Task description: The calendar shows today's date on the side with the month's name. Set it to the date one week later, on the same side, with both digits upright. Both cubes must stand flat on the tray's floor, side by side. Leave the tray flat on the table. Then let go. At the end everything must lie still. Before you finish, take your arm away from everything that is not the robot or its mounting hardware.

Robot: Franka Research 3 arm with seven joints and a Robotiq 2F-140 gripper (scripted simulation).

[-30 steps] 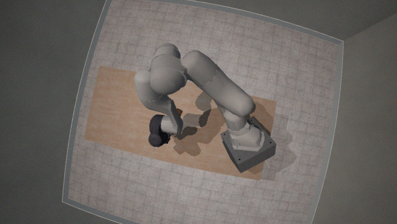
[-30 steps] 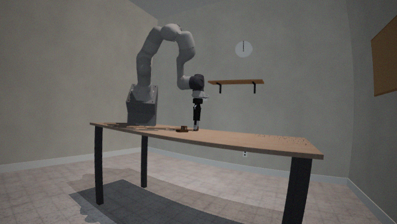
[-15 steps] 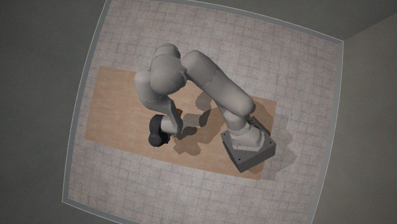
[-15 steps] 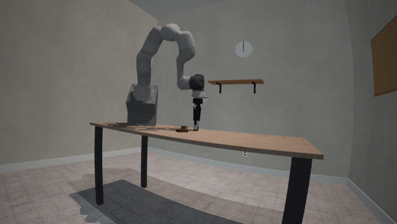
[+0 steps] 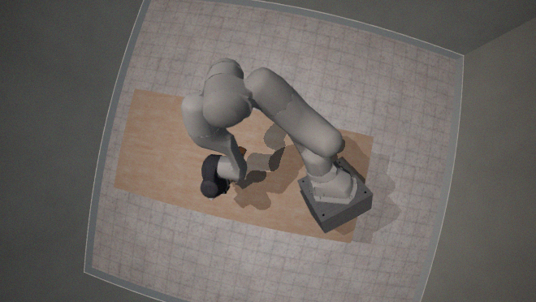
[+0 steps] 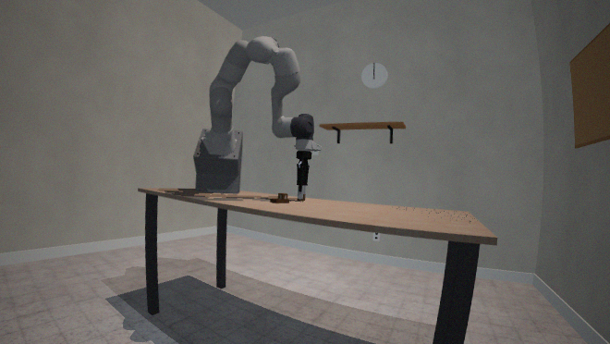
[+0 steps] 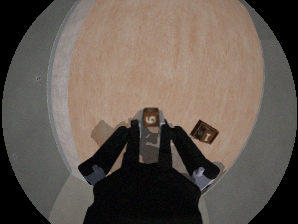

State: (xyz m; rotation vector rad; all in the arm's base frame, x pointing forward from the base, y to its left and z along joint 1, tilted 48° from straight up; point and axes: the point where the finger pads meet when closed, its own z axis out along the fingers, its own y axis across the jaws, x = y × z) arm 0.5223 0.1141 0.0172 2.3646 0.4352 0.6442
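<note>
Right now the calendar cube is 3 cm below my hand.
</note>
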